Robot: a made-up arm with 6 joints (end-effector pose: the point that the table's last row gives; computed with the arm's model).
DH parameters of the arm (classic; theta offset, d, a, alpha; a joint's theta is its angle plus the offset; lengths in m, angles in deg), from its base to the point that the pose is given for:
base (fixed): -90 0.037 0 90
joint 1: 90 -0.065 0.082 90
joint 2: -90 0.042 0.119 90
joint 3: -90 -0.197 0.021 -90
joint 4: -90 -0.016 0.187 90
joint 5: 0 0.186 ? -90
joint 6: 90 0.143 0.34 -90
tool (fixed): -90 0.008 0 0
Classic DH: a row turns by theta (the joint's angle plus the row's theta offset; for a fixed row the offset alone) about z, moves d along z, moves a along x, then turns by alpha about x.
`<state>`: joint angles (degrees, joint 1 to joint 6).
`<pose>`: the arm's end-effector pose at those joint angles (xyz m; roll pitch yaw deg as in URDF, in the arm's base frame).
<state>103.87 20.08 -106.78 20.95 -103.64 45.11</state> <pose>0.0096 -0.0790 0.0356 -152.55 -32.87 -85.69</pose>
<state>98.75 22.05 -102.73 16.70 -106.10 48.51</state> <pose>0.0612 -0.0937 0.0018 -146.01 -27.98 -80.06</pose>
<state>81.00 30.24 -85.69 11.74 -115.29 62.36</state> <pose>0.2257 -0.0615 -0.0750 -110.35 -15.69 -74.36</pose>
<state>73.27 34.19 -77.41 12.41 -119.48 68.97</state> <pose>0.2886 -0.0304 -0.0751 -92.88 -9.88 -76.02</pose>
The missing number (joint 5, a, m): 0.067
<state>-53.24 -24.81 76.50 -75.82 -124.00 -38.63</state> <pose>0.0432 0.0054 0.3407 177.60 -23.83 176.60</pose>
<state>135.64 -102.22 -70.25 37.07 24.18 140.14</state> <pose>-0.1032 -0.1704 0.3623 101.37 6.59 -78.09</pose>
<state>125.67 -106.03 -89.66 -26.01 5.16 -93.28</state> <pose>-0.3094 -0.3636 0.1520 173.75 54.59 -81.37</pose>
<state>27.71 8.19 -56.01 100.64 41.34 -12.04</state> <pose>0.0789 0.3989 0.3535 57.00 6.13 13.80</pose>
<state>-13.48 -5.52 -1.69 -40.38 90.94 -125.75</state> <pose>0.5593 -0.4198 0.3980 153.39 -63.05 85.20</pose>
